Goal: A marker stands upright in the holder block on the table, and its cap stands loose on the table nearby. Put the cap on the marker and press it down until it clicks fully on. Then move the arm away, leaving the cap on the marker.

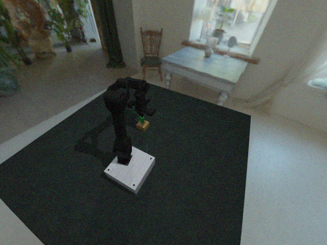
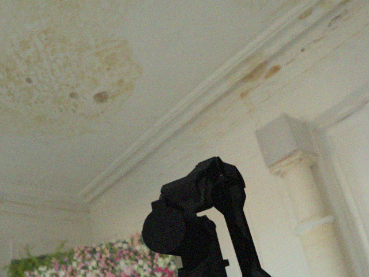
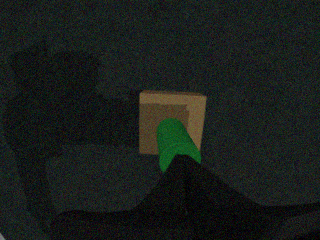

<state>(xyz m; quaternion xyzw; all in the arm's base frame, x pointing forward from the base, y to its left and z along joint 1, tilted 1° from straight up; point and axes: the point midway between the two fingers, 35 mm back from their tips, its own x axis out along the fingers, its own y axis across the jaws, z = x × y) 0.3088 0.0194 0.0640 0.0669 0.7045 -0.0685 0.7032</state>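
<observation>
Right now my gripper tip is 3 cm above the green marker cap.
</observation>
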